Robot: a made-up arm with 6 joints.
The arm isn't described. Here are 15 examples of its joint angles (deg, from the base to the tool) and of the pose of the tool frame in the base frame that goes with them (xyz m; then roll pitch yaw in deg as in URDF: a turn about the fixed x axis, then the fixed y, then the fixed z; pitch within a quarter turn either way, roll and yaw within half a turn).
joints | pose
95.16 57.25 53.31 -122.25 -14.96 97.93 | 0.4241 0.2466 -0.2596 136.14 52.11 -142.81
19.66 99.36 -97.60 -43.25 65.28 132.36 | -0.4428 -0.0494 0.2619 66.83 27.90 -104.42
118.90 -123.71 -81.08 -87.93 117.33 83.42 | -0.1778 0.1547 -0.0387 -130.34 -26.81 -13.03
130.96 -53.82 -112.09 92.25 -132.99 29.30 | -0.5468 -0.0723 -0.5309 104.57 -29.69 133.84
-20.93 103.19 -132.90 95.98 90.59 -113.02 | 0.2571 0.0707 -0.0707 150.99 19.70 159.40
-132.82 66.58 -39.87 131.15 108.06 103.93 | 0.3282 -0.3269 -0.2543 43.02 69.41 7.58
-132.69 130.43 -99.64 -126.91 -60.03 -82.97 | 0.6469 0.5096 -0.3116 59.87 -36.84 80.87
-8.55 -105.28 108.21 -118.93 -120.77 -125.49 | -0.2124 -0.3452 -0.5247 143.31 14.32 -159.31
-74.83 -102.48 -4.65 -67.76 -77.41 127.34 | -0.2777 0.1009 -0.6785 122.31 -0.26 14.05
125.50 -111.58 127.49 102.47 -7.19 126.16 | -0.5609 0.5654 -0.7011 87.12 8.24 -156.67
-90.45 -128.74 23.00 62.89 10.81 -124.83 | -0.1157 -0.2307 0.5690 -7.39 9.91 41.29
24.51 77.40 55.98 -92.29 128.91 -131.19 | -0.2573 0.5981 0.0351 -133.66 25.69 42.32
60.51 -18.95 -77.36 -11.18 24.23 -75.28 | -0.3282 -0.0122 0.0842 98.40 -1.89 -150.99
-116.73 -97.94 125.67 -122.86 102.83 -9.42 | -0.6247 0.5789 0.0936 61.46 26.10 -146.80
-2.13 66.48 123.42 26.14 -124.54 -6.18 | 0.1597 0.3208 -0.4247 120.23 -13.40 -21.21
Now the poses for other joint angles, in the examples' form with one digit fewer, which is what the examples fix.
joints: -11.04 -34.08 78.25 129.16 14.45 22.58
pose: -0.892 -0.030 -0.250 -166.6 70.6 97.9
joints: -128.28 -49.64 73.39 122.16 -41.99 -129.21
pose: -1.030 -0.331 0.056 -136.3 -36.8 107.2
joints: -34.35 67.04 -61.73 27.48 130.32 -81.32
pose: 0.459 0.663 0.190 62.7 1.5 144.6
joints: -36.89 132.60 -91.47 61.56 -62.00 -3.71
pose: -0.197 0.612 0.777 -126.5 -8.3 34.0
